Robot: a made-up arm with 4 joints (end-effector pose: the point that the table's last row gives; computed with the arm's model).
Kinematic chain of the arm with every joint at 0, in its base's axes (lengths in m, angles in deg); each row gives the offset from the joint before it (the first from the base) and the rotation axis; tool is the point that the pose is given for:
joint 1: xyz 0 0 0.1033 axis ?
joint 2: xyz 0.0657 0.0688 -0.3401 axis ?
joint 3: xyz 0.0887 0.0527 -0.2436 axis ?
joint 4: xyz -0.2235 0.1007 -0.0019 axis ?
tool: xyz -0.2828 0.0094 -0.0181
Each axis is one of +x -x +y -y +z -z.
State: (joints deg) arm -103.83 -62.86 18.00 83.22
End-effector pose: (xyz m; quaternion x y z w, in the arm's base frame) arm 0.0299 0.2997 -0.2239 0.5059 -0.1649 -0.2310 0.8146
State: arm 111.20 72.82 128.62 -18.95
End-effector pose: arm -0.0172 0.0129 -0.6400 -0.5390 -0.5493 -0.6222 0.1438
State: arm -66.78 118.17 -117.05 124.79
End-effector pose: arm 0.2140 -0.0780 -0.1671 -0.4015 0.4811 -0.5099 0.5894
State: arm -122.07 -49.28 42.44 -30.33
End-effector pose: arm 0.4021 0.0378 -0.0110 0.5080 0.0345 -0.8589 0.0556
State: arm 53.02 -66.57 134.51 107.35
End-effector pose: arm -0.3739 -0.0704 -0.3223 0.7828 -0.1632 0.2322 0.5538
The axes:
joint 1: +z
joint 2: -y
joint 3: +x
joint 4: +z

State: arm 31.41 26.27 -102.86 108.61
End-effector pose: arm -0.0301 0.1455 -0.3260 -0.6834 0.3643 0.5098 0.3745
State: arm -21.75 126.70 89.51 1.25
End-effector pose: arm 0.4498 -0.0262 -0.4882 0.1829 -0.6849 0.5626 0.4254
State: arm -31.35 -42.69 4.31 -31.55
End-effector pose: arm -0.1210 0.5174 -0.1649 0.0344 0.3638 -0.4973 0.7869
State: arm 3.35 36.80 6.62 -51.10
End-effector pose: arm -0.0694 0.4450 -0.6004 0.1929 -0.2551 -0.3667 0.8736
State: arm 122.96 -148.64 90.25 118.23
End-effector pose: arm -0.0471 -0.1886 0.1066 0.1633 0.6866 0.5114 0.4902
